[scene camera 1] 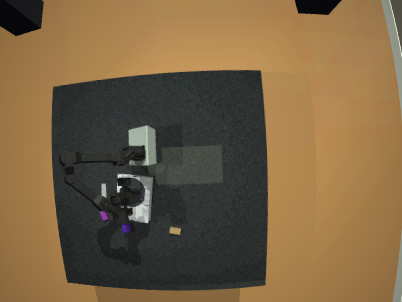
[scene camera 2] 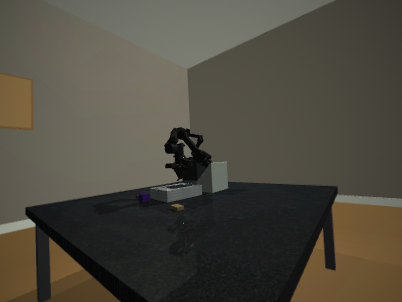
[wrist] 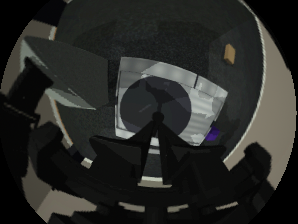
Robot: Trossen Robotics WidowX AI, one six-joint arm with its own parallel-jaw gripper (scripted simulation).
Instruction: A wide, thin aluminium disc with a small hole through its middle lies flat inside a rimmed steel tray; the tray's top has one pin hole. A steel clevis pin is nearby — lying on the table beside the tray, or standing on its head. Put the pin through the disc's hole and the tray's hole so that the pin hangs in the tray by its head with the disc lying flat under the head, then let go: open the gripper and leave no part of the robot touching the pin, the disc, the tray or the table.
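Here is my gripper (wrist: pixel 155 123), and in it I am carrying a steel clevis pin.
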